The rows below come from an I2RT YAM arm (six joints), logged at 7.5 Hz.
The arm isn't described. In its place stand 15 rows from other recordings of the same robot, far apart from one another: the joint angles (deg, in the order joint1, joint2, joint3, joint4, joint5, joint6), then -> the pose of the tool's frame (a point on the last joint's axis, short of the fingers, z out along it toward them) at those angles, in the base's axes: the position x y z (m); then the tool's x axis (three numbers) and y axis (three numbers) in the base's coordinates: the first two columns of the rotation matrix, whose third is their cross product.
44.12 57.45 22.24 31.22 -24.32 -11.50 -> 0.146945, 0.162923, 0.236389, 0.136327, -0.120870, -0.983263, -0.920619, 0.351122, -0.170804
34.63 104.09 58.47 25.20 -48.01 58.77 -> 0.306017, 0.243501, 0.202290, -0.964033, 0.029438, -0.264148, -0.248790, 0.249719, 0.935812
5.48 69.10 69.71 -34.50 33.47 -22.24 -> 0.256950, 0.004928, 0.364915, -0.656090, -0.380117, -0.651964, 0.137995, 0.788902, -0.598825
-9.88 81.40 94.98 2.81 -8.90 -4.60 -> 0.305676, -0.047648, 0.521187, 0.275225, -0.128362, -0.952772, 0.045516, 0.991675, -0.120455
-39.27 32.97 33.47 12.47 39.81 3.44 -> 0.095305, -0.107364, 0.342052, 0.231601, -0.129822, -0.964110, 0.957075, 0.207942, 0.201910
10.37 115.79 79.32 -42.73 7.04 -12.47 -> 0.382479, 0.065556, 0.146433, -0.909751, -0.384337, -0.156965, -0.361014, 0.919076, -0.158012
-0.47 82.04 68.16 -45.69 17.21 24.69 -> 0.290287, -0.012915, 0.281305, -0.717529, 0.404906, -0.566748, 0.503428, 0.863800, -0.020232
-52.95 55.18 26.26 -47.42 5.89 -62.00 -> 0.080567, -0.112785, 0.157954, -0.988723, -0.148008, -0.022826, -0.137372, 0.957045, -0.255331
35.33 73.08 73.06 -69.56 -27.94 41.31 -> 0.173899, 0.143710, 0.327164, -0.999594, 0.006296, 0.027791, 0.020790, 0.828129, 0.560152
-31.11 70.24 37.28 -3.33 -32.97 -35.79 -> 0.226346, -0.113966, 0.217531, -0.444928, -0.304549, -0.842193, -0.249373, 0.945341, -0.210106
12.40 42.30 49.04 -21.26 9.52 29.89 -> 0.164002, 0.030030, 0.352161, -0.239907, 0.450465, -0.859957, 0.073993, 0.891735, 0.446469
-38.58 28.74 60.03 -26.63 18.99 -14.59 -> 0.050647, -0.055221, 0.427707, -0.150942, -0.184285, -0.971213, 0.832014, 0.506863, -0.225484
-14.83 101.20 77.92 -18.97 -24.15 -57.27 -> 0.389307, -0.088010, 0.259162, -0.301621, -0.714191, -0.631630, -0.578784, 0.663605, -0.473960
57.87 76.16 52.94 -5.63 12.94 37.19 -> 0.166762, 0.250544, 0.275935, -0.640265, 0.088194, -0.763074, -0.419274, 0.792237, 0.443361
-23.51 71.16 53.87 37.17 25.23 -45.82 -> 0.256556, -0.128155, 0.383944, -0.305083, -0.574750, -0.759333, 0.731280, 0.369380, -0.573400
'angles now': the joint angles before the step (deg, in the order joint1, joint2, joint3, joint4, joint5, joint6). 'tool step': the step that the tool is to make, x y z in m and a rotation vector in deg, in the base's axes. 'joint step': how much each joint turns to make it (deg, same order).
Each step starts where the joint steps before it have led.
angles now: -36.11 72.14 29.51 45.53 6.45 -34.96
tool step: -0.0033 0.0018 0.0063 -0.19 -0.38 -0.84
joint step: 0.01 -1.82 0.29 -1.69 0.85 0.02
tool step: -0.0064 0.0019 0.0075 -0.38 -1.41 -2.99
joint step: -0.10 -2.34 -0.11 -0.92 2.92 0.33
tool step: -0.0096 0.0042 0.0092 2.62 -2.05 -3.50
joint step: 0.00 -4.09 0.32 -4.96 3.74 3.12
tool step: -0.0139 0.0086 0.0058 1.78 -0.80 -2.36
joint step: 0.06 -5.54 -0.81 -5.61 2.54 1.82
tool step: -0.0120 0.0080 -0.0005 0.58 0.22 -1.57
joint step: 0.10 -4.50 -1.64 -3.46 1.69 0.27
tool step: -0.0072 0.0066 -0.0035 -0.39 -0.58 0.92
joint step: 0.18 -2.88 -2.11 -0.09 -0.73 0.07
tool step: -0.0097 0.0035 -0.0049 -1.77 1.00 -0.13
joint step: -0.99 -2.92 -2.40 0.32 -0.99 -2.05
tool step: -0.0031 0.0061 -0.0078 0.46 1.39 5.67
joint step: -0.15 -2.21 -1.82 -1.75 -5.84 -0.12
